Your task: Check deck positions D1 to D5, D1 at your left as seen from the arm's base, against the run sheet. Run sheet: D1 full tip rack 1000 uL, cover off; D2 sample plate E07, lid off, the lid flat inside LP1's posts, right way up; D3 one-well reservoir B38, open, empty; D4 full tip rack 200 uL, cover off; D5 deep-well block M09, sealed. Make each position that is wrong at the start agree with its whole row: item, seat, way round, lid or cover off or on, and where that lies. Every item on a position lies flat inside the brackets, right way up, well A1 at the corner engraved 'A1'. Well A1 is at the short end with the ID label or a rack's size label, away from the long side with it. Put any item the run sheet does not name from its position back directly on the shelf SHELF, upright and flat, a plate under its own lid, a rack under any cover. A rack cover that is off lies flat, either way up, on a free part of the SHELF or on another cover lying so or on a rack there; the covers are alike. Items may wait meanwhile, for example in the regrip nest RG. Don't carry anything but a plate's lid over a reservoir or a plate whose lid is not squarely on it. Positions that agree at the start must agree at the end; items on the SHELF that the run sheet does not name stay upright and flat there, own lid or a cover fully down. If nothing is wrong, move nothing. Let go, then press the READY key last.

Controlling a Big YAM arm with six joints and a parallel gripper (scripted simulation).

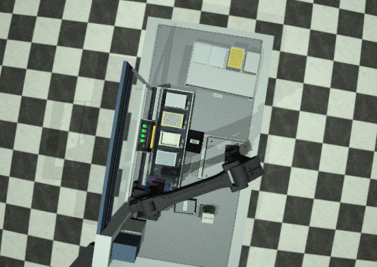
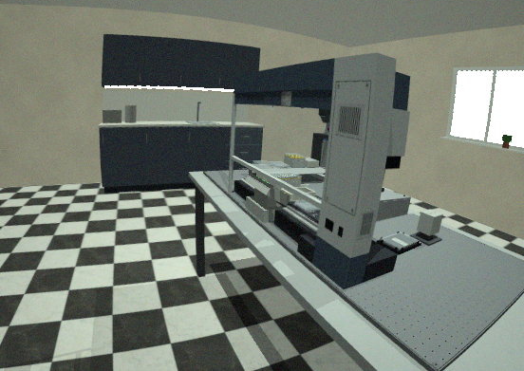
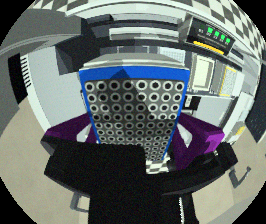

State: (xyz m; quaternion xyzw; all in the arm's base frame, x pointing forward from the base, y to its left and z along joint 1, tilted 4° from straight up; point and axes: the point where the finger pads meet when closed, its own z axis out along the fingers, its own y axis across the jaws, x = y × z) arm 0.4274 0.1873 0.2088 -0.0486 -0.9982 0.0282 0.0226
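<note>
The clear plate is 24 cm below my hand and 12 cm to the right of it. Also, from my hand: cream reservoir: 25 cm to the right, 24 cm below, 2 cm behind; blue-framed tip rack: 1 cm behind; gantry housing: 21 cm to the left, 18 cm ahead, 3 cm below.
</note>
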